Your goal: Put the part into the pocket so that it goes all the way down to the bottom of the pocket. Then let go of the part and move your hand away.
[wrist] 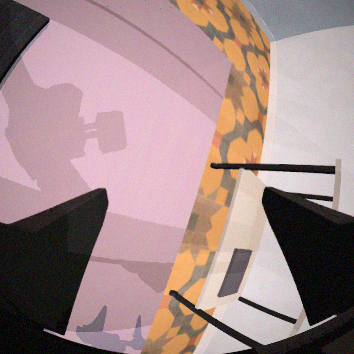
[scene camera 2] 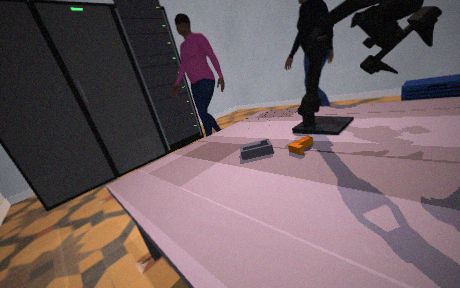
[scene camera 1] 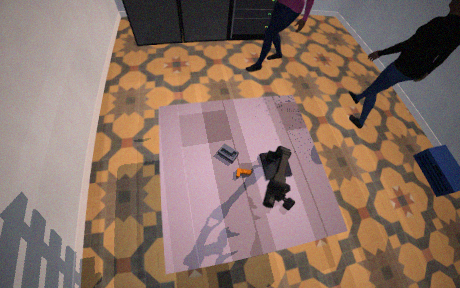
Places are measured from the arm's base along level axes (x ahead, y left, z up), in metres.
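Pixels of known places: gripper, fingertip midpoint: (wrist: 186, 195) (scene camera 2: 413, 60) (scene camera 1: 284, 203); arm's base, origin of the base link: (scene camera 2: 308, 124) (scene camera 1: 269, 158).
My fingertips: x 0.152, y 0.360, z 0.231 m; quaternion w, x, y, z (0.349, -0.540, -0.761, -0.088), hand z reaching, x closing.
Ahead of a thing's pixels: the offset from my fingertips to its top centre. Level surfaces: height alone.
The orange, bent part @[dz -0.225, dx +0.089, dy -0.321 m] (scene camera 1: 244, 172) (scene camera 2: 300, 145) lies on the table top between the grey block and the arm's base, apart from both. The grey block with the pocket @[dz -0.218, dx +0.139, dy -0.519 m] (scene camera 1: 227, 154) (scene camera 2: 256, 151) stands on the table, left of the part in both scene views. An opening shows in its top; the pocket's bottom cannot be made out. My gripper (scene camera 1: 280, 201) (scene camera 2: 413, 59) (wrist: 186, 195) is open and empty, high above the table and well away from the part, on the far side of the arm's base. Neither part nor block shows in the wrist view.
The arm's dark base plate (scene camera 1: 268, 174) (scene camera 2: 337, 126) stands on the pink table @[dz -0.255 m] (scene camera 1: 190, 225) (scene camera 2: 200, 240) (wrist: 150, 150), close to the part. Shadows of the arm cross the table. Two people, dark cabinets and a blue box (scene camera 1: 440, 170) are beyond the table.
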